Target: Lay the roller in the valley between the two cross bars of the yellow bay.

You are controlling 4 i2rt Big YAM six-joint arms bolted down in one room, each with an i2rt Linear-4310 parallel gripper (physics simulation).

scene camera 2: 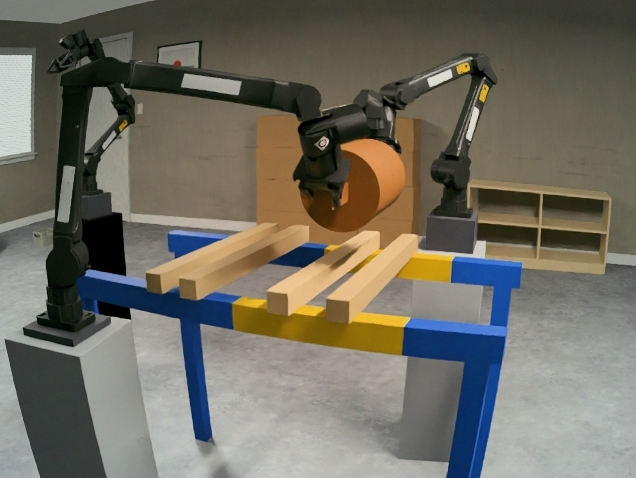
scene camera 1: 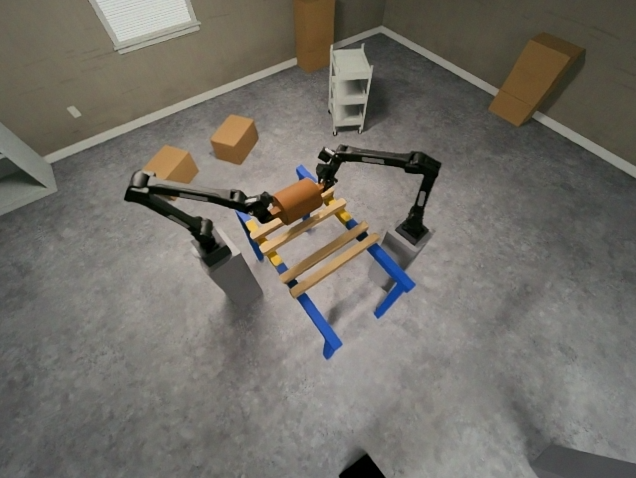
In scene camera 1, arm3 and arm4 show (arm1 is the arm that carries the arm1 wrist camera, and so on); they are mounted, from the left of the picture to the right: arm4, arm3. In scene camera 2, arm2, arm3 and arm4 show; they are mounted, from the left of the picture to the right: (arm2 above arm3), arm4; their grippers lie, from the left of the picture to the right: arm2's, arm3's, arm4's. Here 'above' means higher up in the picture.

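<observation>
The orange roller [scene camera 1: 298, 201] [scene camera 2: 380, 172] is held level above the yellow bay [scene camera 1: 276, 258] [scene camera 2: 318, 328], clear of its two wooden cross bars. The outer cross bar [scene camera 1: 265, 229] [scene camera 2: 380, 280] and the inner cross bar [scene camera 1: 304, 225] [scene camera 2: 321, 274] lie roughly parallel, with a narrow gap. Arm3's gripper [scene camera 1: 323, 183] [scene camera 2: 330, 192] is shut on the roller's near stub in scene camera 2. Arm4's gripper [scene camera 1: 272, 211] is shut on the opposite stub; the roller partly hides it in scene camera 2. Arm2's gripper [scene camera 2: 57, 61] is raised far left and looks open. Arm1 is not in view.
Two more cross bars [scene camera 1: 329, 249] [scene camera 2: 241, 264] lie side by side on the blue rails [scene camera 1: 319, 321] [scene camera 2: 138, 295]. Grey pedestals [scene camera 1: 235, 274] [scene camera 2: 113, 400] stand beside the frame. Cardboard boxes [scene camera 1: 233, 138] and a white cart [scene camera 1: 351, 61] stand farther back.
</observation>
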